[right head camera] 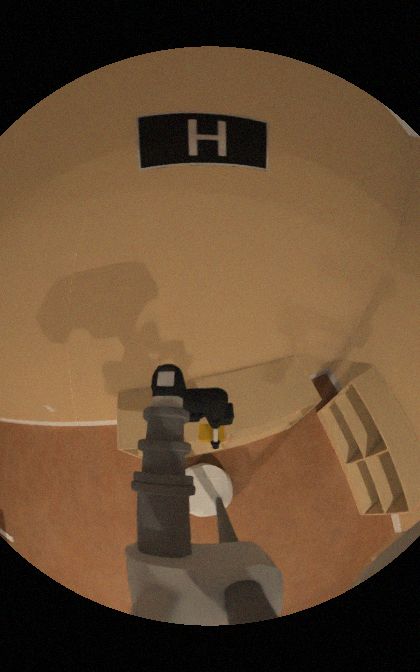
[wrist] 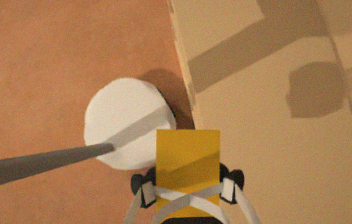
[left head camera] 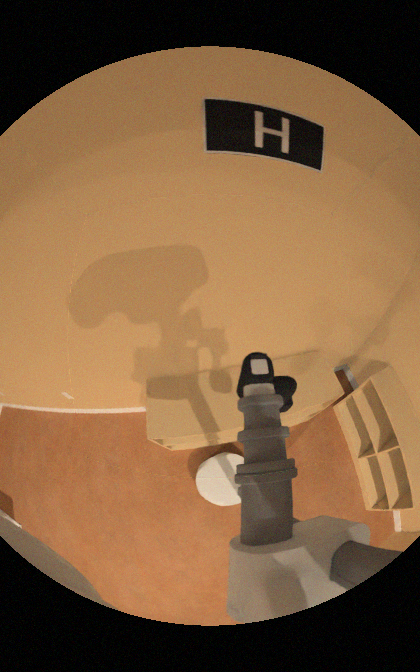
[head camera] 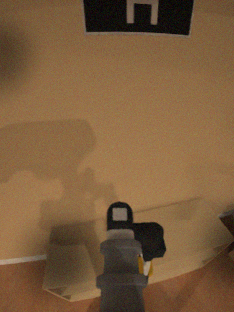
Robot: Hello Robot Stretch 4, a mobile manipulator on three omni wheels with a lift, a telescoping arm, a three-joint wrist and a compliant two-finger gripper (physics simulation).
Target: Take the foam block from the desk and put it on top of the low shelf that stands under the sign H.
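Frame: origin at the robot's base, x left, y back, z up, level; centimetres.
Seen in the pictures: gripper, fingertip midpoint: (wrist: 187,178) (head camera: 142,268); robot's base at its link origin: (wrist: 136,124) (left head camera: 224,477).
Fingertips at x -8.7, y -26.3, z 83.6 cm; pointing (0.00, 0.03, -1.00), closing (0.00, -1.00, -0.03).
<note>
Pixels of each thing's middle, then the offset from my fingertips to it. Level surfaces: height alone.
- yellow foam block at the middle of its body: (wrist: 187,172) (head camera: 140,266) dx +1.1, dy -0.2, dz +2.1 cm
- low shelf at its surface level: dz -25.4 cm
- black sign H at the middle of its body: (left head camera: 271,131) dx -0.8, dy -45.5, dz +88.6 cm
The yellow foam block (head camera: 141,264) (right head camera: 204,432) (wrist: 188,150) is held between the two fingertips of my gripper (right head camera: 213,434) (wrist: 187,178), which is shut on it. The low shelf (head camera: 172,227) (left head camera: 300,375) (right head camera: 270,387) (wrist: 250,125) stands against the wall under the black sign H (head camera: 100,17) (left head camera: 225,127) (right head camera: 160,142). In the wrist view the block overlaps the shelf's long front edge, with the top board to its right and floor to its left. The height of the block above the board is hard to tell. In the left head view the wrist and arm hide the block.
A white round base (left head camera: 215,480) (right head camera: 210,492) (wrist: 120,125) is on the floor in front of the shelf, close to its front edge. Another shelf unit (left head camera: 400,400) (right head camera: 395,425) with open compartments stands at the right. My arm (left head camera: 262,505) (right head camera: 162,520) hides part of the low shelf.
</note>
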